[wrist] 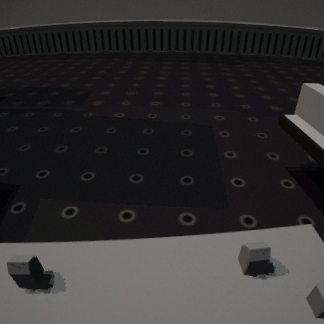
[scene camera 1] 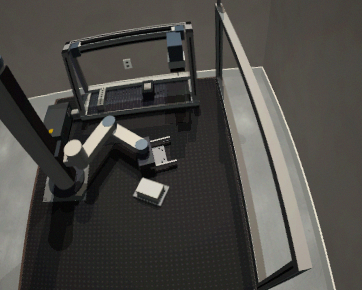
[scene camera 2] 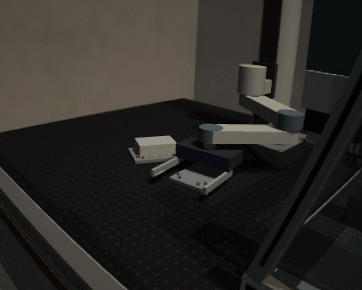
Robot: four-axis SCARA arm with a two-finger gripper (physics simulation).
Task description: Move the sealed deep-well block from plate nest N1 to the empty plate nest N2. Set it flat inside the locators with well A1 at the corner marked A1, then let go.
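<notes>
The sealed deep-well block is a cream box lying flat on a pale plate nest. The other plate nest is a bare pale plate with small locator posts; the wrist view shows its far part close below. My gripper is open and empty, low over this bare nest, with one finger along each side. In the wrist view one finger shows at the right edge. The block does not show in the wrist view. No nest labels or A1 mark can be read.
A gantry frame with a blue-grey head stands at the back. A dark box with a yellow button is near the arm's column. A tall guard frame runs along the right. A ribbed border crosses the wrist view's far side.
</notes>
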